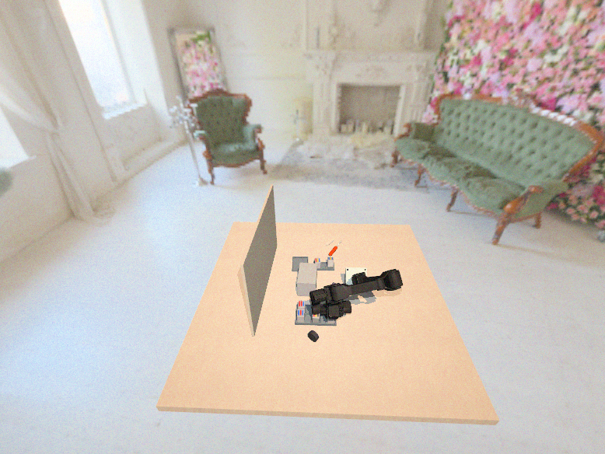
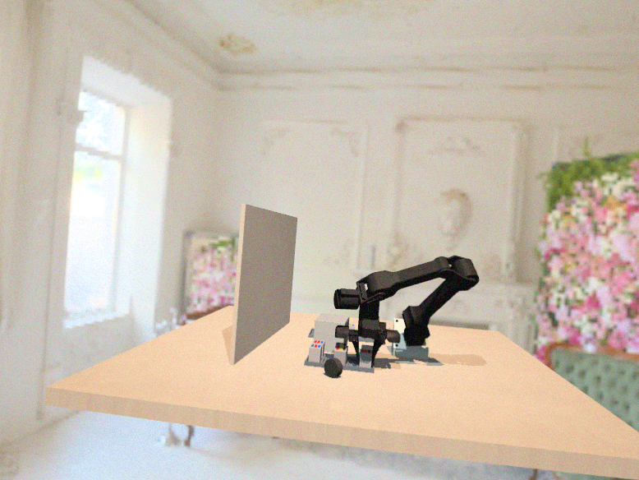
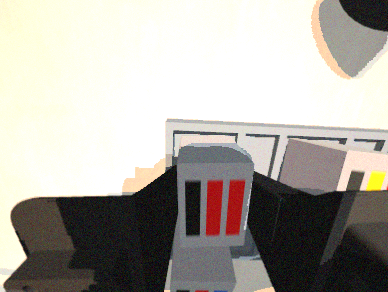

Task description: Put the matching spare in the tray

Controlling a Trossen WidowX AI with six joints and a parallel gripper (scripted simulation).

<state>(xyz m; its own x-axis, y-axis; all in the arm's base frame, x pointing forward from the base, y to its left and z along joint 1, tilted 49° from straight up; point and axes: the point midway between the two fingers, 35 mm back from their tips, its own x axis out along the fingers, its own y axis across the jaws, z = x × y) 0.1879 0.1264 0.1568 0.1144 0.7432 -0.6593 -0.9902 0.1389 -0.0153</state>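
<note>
The grey tray is 110 mm ahead of my gripper tip, 430 mm to the right of it and 10 mm below it. From my gripper tip the other things lie so: grey spare block 20 mm above; black cylinder 100 mm ahead, 100 mm to the left, 10 mm above; mounted unit 90 mm ahead, 240 mm to the right, 30 mm above.
</note>
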